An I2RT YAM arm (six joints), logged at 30 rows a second.
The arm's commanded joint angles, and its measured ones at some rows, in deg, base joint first. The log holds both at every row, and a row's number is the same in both.
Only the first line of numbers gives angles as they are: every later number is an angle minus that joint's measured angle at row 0.
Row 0, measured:
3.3 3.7 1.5 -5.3 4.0 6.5
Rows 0 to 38, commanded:
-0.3 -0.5 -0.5 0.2 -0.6 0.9
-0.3 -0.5 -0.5 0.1 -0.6 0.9
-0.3 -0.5 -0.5 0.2 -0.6 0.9
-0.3 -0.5 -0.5 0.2 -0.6 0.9
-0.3 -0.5 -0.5 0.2 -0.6 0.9
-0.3 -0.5 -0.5 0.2 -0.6 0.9
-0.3 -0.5 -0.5 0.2 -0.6 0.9
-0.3 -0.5 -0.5 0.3 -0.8 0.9
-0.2 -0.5 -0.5 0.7 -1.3 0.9
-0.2 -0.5 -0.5 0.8 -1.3 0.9
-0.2 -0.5 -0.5 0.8 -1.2 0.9
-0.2 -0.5 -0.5 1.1 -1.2 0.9
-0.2 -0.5 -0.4 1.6 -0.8 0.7
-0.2 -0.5 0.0 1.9 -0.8 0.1
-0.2 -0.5 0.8 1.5 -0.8 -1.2
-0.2 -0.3 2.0 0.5 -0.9 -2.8
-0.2 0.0 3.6 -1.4 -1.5 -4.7
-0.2 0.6 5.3 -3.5 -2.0 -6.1
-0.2 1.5 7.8 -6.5 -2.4 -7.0
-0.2 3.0 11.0 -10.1 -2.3 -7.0
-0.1 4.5 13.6 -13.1 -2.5 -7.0
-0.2 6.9 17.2 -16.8 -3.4 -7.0
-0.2 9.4 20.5 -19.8 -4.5 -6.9
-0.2 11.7 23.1 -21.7 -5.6 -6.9
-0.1 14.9 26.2 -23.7 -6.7 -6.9
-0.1 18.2 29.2 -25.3 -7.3 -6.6
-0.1 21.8 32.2 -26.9 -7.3 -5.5
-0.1 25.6 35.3 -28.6 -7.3 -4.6
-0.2 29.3 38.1 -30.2 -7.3 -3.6
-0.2 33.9 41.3 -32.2 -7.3 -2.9
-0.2 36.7 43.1 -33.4 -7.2 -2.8
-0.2 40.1 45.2 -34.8 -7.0 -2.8
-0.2 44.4 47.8 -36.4 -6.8 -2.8
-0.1 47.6 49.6 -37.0 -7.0 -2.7
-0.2 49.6 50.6 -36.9 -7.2 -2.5
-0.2 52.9 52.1 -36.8 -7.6 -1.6
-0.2 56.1 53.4 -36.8 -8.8 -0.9
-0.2 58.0 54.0 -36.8 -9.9 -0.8
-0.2 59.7 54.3 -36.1 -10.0 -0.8
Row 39, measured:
0.0 54.8 51.7 -36.4 -7.2 -2.8
